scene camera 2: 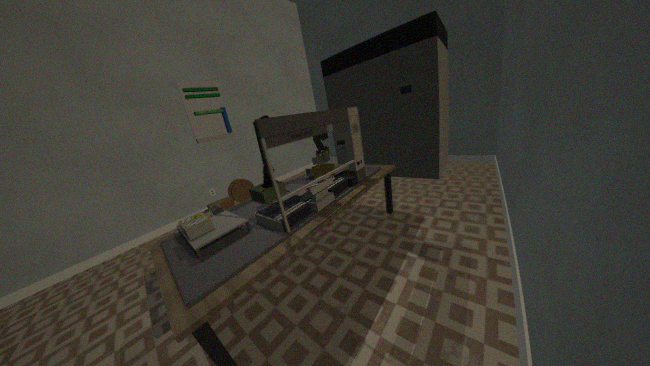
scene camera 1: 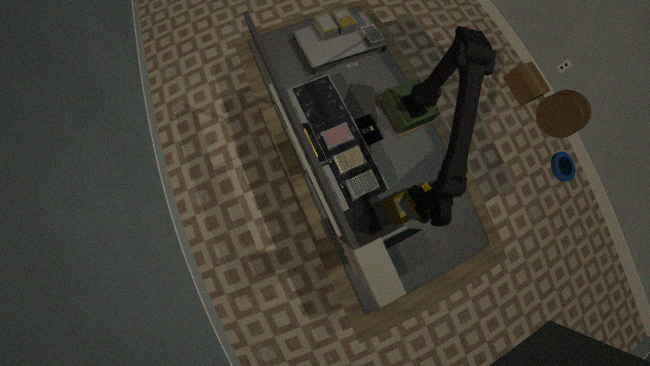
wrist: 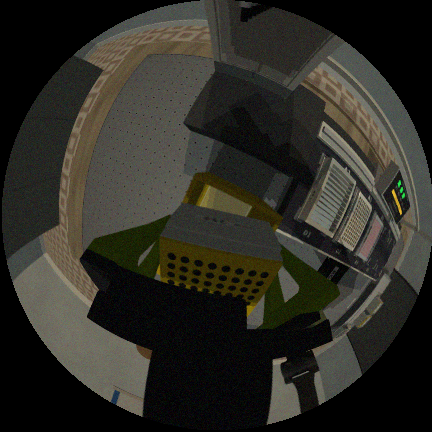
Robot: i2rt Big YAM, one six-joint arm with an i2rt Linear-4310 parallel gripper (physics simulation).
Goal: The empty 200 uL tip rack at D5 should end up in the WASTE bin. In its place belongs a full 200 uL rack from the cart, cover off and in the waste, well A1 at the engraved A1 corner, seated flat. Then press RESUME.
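Where they show: gripper, fingertip midpoint: point(scene camera 2: 326, 158) point(scene camera 1: 408, 209) point(wrist: 222, 233); arm's base, link origin: point(scene camera 2: 270, 184) point(scene camera 1: 414, 105).
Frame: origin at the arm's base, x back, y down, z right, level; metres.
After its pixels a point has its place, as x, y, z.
Observation:
My gripper point(wrist: 222, 233) {-0.300, -0.101, -0.415} point(scene camera 1: 424, 199) point(scene camera 2: 321, 149) {-0.300, -0.101, -0.415} is shut on a tip rack point(wrist: 220, 252) {-0.303, -0.139, -0.417}, a yellow block with rows of open, empty holes and a grey side. The rack is between the green fingers, its holed face turned to the wrist camera. Beyond it in the wrist view is the yellow waste bin point(wrist: 256, 197) {-0.330, 0.035, -0.369} point(scene camera 1: 391, 206) {-0.330, -0.008, -0.383} point(scene camera 2: 324, 170), with a pale flat piece point(wrist: 227, 202) {-0.296, 0.058, -0.406} inside. The rack hides the bin's near part. On the cart point(scene camera 1: 312, 50) {-0.324, 0.029, 0.504} point(scene camera 2: 225, 227) {-0.304, 0.029, 0.506} stand two yellowish boxed racks point(scene camera 1: 327, 25) {-0.209, -0.042, 0.577} point(scene camera 1: 344, 21) {-0.112, -0.041, 0.573}. I cannot make out which deck slot is D5.
The dark deck point(scene camera 1: 317, 107) {-0.434, 0.031, 0.173} carries a pink plate point(scene camera 1: 337, 135) {-0.409, 0.018, 0.001}, a tan rack point(scene camera 1: 350, 160) {-0.404, 0.017, -0.128} and a light grey rack point(scene camera 1: 363, 184) {-0.396, 0.015, -0.248} point(wrist: 330, 197) {-0.400, 0.006, -0.250}. A lit display point(wrist: 396, 195) {-0.545, -0.036, -0.031} stands at the deck's far side. A frame post point(wrist: 217, 35) {-0.524, -0.080, -0.529} and a dark block point(wrist: 250, 110) {-0.462, 0.031, -0.444} rise beyond the bin.

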